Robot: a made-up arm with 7 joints.
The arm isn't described. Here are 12 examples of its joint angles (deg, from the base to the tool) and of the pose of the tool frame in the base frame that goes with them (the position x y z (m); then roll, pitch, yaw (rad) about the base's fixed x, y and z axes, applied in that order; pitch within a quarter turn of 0, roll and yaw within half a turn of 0).
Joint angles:
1: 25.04 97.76 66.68 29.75 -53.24 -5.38 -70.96
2: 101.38 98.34 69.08 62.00 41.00 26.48 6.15
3: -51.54 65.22 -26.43 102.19 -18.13 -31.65 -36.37
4: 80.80 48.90 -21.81 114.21 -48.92 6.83 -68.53
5: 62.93 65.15 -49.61 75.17 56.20 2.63 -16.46
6: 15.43 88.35 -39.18 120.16 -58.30 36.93 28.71
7: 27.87 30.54 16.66 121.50 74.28 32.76 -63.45
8: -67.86 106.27 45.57 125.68 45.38 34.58 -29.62
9: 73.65 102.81 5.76 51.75 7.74 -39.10 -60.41
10: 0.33 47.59 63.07 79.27 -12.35 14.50 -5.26
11: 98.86 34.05 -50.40 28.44 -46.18 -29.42 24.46
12: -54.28 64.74 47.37 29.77 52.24 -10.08 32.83
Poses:
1: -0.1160 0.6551 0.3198 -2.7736 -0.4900 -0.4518
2: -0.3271 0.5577 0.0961 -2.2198 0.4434 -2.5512
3: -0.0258 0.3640 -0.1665 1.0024 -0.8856 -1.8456
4: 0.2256 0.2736 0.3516 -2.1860 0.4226 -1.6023
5: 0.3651 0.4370 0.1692 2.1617 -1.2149 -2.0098
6: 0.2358 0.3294 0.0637 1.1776 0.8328 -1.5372
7: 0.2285 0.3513 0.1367 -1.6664 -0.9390 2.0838
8: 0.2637 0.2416 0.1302 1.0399 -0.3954 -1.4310
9: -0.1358 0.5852 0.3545 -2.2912 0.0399 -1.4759
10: 0.0359 0.6077 0.0722 2.1214 -0.9437 -0.8500
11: 0.4639 0.3867 0.3156 1.3991 0.3481 -1.7547
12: -0.1086 0.6952 0.0557 0.6213 -0.8782 -0.0621
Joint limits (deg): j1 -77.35..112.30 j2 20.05..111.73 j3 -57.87..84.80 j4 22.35..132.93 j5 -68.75..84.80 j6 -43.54..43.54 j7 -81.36..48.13
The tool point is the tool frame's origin. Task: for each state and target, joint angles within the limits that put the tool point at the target. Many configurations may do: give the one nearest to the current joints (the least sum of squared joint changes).
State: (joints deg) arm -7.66 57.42 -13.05 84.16 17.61 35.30 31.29
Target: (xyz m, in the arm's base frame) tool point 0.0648 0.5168 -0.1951
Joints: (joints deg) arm -31.92 59.20 -12.18 68.68 17.79 35.29 31.07
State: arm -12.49 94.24 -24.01 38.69 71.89 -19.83 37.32
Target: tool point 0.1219 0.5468 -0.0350
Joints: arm -28.15 97.77 -44.26 76.75 69.55 -28.33 36.18
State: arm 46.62 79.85 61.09 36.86 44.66 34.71 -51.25
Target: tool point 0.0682 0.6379 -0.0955
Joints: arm 27.23 41.94 76.89 48.29 44.40 27.18 -52.43
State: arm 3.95 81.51 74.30 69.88 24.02 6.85 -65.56
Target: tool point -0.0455 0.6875 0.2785
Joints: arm -2.45 88.72 72.49 32.21 24.92 23.64 -63.34
